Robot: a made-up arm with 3 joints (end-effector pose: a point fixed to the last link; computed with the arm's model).
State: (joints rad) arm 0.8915 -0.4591 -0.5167
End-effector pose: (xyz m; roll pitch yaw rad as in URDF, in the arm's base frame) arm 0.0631 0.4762 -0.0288 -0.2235 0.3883 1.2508
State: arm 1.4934 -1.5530 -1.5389
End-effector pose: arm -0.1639 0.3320 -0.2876 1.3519 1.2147 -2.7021
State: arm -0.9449 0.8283 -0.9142
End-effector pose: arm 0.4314 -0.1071 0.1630 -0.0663 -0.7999 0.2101
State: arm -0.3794 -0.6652 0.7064
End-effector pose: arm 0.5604 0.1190 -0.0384 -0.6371 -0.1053 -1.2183
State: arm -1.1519 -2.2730 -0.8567
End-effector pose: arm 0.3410 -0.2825 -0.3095 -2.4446 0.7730 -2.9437
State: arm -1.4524 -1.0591 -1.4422
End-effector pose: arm 0.5154 -0.4149 -0.1909 0.5068 0.9342 -0.0327
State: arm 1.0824 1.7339 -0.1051
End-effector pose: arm 0.1210 0.1044 0.0627 1.7430 -0.9913 0.6021
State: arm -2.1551 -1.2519 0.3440
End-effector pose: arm 0.1404 -0.5546 -0.1558 -1.2074 0.0903 -2.9088
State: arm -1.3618 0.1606 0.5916
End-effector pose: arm 0.4397 -0.2878 0.0819 0.1556 -0.0067 -1.9147
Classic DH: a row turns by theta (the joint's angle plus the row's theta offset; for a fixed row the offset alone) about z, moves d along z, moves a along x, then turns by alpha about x. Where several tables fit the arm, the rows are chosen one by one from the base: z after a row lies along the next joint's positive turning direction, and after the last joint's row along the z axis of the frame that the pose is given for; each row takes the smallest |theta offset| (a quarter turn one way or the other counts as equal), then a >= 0, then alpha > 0; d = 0 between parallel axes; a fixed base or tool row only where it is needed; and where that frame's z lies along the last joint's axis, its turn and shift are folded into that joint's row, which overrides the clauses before.
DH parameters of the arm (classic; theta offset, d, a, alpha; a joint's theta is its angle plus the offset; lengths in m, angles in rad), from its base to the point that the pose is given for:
base (fixed): -0.5404 0 0.1166 0
joint 1: 1.4969 -0.1016 0.2998 1.3255
joint 2: 0 0.0392 0.1615 1.816
joint 3: -1.4646 0 -0.0546 3.1416
tool (fixed): -2.421 0.1561 0 0

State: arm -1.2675 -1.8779 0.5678
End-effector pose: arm 0.4294 -0.3285 -0.2320 -1.8068 -0.2665 -2.1388
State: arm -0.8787 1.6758 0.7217
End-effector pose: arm 0.2515 -0.1323 0.0283 1.6110 -0.1561 -1.2358
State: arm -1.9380 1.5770 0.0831
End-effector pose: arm 0.1154 -0.2427 0.0756 1.4968 -0.7696 -2.2612
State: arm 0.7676 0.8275 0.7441
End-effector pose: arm 0.1207 0.2228 0.1053 0.8012 0.0168 0.2431
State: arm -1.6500 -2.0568 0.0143
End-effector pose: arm 0.2572 -0.4179 -0.2657 -1.9697 0.2005 -2.7310
